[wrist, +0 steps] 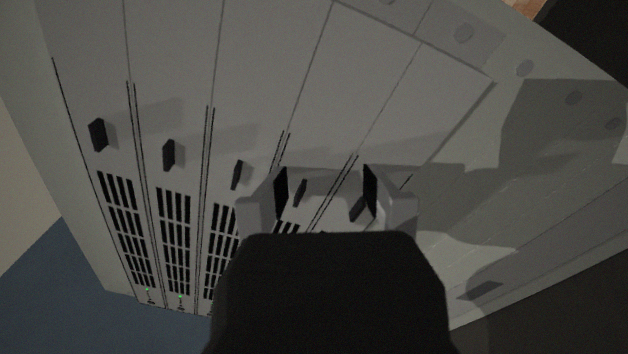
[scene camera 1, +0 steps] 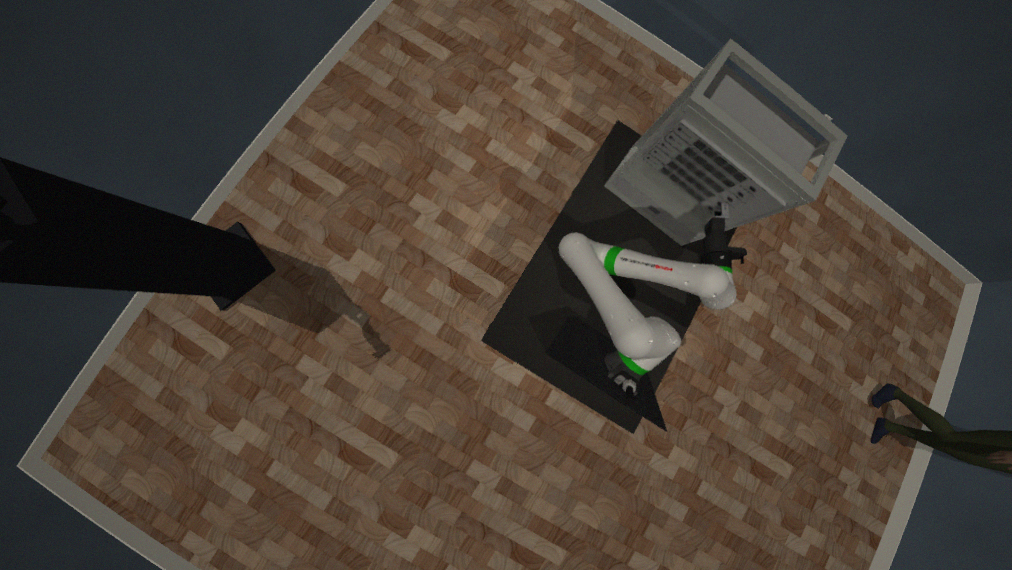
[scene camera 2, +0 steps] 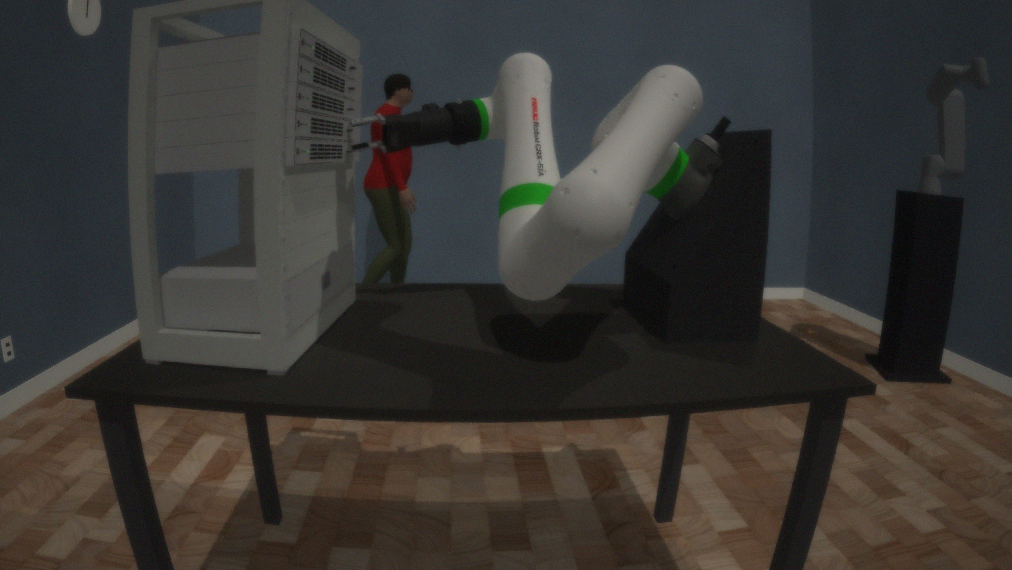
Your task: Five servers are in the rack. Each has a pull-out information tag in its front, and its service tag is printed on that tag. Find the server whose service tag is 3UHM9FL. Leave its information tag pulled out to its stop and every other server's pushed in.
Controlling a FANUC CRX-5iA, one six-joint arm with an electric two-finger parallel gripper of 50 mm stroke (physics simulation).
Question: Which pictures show my gripper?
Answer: The wrist view, scene camera 1 and scene camera 2: all of them.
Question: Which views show the grey rack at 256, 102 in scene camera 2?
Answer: The wrist view, scene camera 1 and scene camera 2: all of them.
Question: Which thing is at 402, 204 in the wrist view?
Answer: My gripper.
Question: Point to a grey rack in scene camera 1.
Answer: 723, 136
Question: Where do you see a grey rack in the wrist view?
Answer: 504, 132
